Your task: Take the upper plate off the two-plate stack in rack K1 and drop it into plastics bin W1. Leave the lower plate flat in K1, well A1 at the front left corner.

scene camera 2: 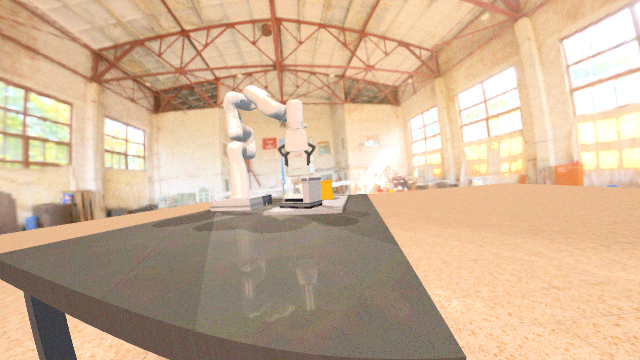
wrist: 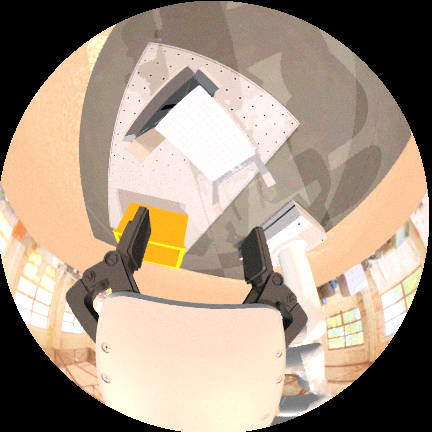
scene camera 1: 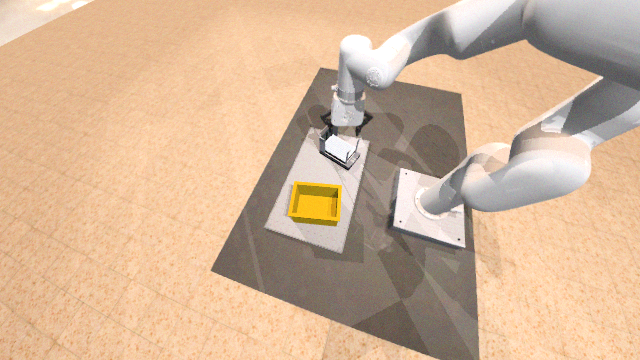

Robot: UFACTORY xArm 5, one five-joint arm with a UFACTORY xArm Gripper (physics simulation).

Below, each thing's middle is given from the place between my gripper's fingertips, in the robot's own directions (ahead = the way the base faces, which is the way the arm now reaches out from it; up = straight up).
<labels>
The white plate [wrist: 196, 125] lies 130 mm below my hand, 40 mm to the right of it and 20 mm ahead of it.
</labels>
